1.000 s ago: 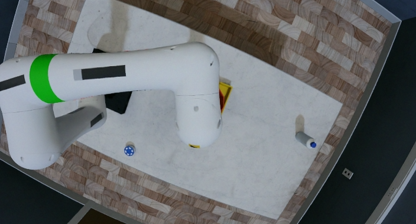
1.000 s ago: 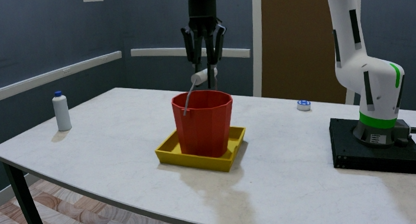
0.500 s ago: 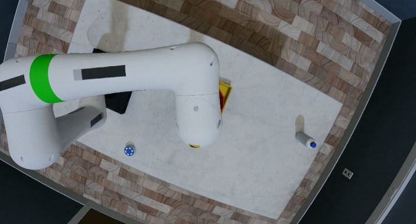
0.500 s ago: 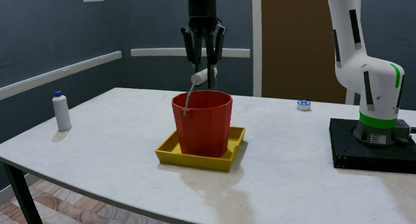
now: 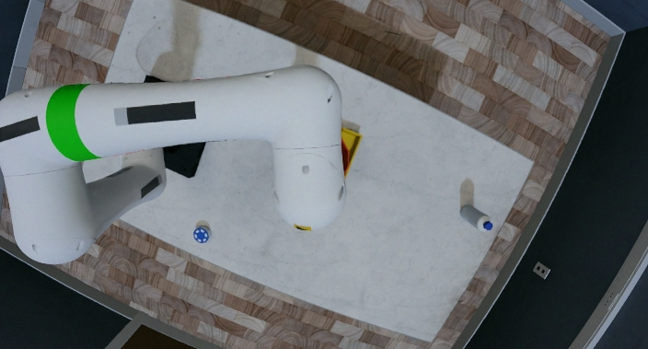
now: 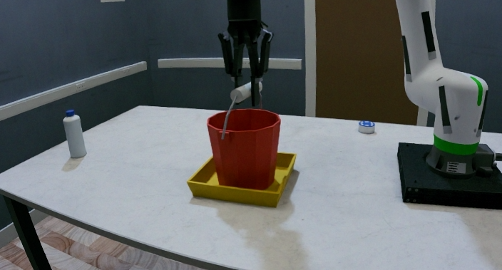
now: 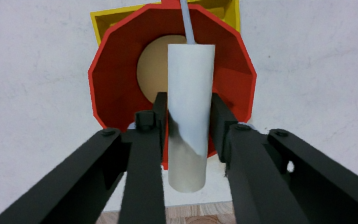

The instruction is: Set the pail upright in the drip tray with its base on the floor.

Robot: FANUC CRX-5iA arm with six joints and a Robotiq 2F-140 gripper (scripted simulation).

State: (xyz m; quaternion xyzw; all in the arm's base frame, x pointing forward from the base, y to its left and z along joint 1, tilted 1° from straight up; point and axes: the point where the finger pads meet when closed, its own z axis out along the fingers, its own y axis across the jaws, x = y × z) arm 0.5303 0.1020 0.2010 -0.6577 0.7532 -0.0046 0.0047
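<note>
Now: the pail handle 3 cm below my hand. The rest, counted from my hand: yellow drip tray: 23 cm below, 1 cm ahead; then round cap: 47 cm to the right, 30 cm behind, 22 cm below; then red pail: 9 cm below, 1 cm ahead.
</note>
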